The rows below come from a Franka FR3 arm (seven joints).
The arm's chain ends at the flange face. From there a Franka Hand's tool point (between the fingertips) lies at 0.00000 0.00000 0.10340 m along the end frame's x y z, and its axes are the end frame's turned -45 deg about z.
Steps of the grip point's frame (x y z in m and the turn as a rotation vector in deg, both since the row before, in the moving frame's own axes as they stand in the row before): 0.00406 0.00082 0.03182 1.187 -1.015 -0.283; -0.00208 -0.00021 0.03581 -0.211 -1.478 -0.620; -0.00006 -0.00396 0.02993 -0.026 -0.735 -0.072; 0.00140 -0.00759 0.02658 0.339 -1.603 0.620; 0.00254 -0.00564 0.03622 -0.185 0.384 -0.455; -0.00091 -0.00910 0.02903 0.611 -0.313 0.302
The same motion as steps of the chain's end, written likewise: 0.00626 -0.00208 0.03186 0.122 -1.557 -0.283; -0.00001 -0.00084 0.03585 -1.194 -0.896 -0.620; -0.00194 -0.00373 0.02994 -0.538 -0.501 -0.072; -0.00189 -0.00796 0.02662 -0.894 -1.373 0.620; -0.00292 -0.00553 0.03622 0.141 0.402 -0.455; -0.00590 -0.00541 0.02904 0.211 -0.653 0.302
